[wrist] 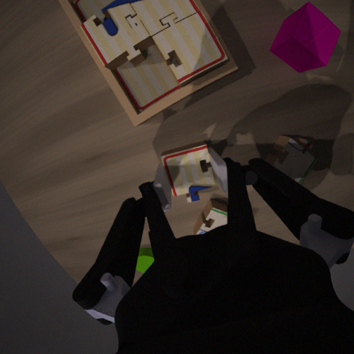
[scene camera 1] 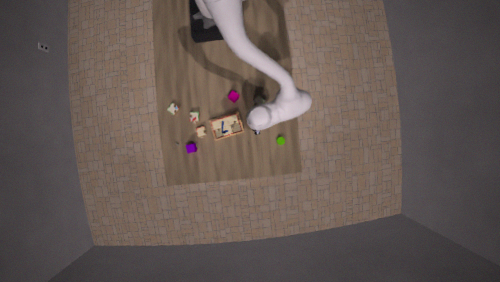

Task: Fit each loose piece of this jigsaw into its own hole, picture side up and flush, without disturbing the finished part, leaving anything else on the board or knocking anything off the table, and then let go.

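Observation:
My gripper [wrist: 187, 165] is shut on a striped loose piece with a red border line and a blue mark [wrist: 187, 170], picture side up, a pad against each side. In the scene view the arm hides the piece. The jigsaw board [scene camera 1: 230, 136] [wrist: 200, 84] lies left of the gripper in the scene view; its tray has an open corner hole [wrist: 147, 80] beside fitted pieces. Other loose pieces lie near the fingers: one with a green line [wrist: 215, 217], partly hidden, and one in shadow [wrist: 295, 160]. Three more loose pieces [scene camera 1: 172, 108] [scene camera 1: 194, 116] [scene camera 1: 200, 131] lie left of the board.
A magenta block [scene camera 1: 233, 96] [wrist: 305, 37] stands near the board. A green round object [scene camera 1: 280, 140] [wrist: 145, 261] lies right of the arm's end in the scene view. A purple block [scene camera 1: 191, 147] lies left of the board, with a tiny object [scene camera 1: 177, 144] beyond it.

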